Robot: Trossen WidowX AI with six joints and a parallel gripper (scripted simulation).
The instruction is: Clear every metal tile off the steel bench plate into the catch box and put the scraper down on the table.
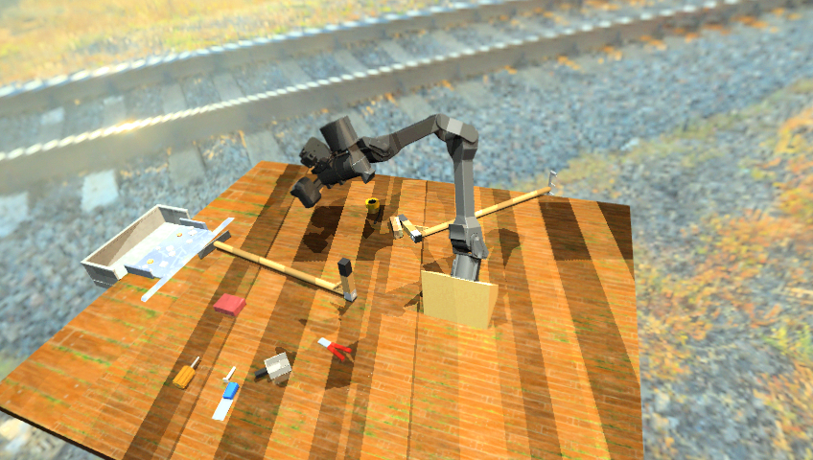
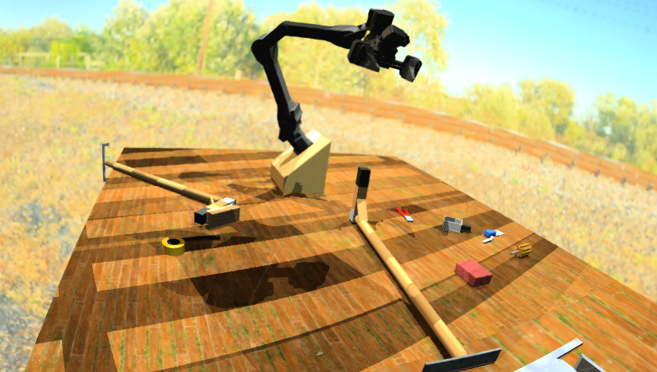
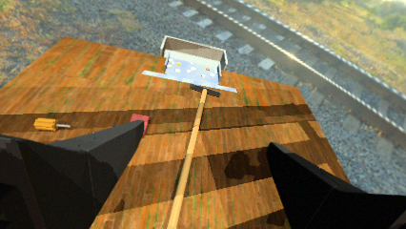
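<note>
Now: the long scraper 210 mm ahead of my gripper tip, 30 mm to the right of it and 330 mm below it. Round my gripper tip: red block: 250 mm ahead, 150 mm to the left, 380 mm below; blue putty knife: 40 mm ahead, 400 mm to the left, 380 mm below; wooden block: 60 mm behind, 350 mm to the right, 370 mm below.
</note>
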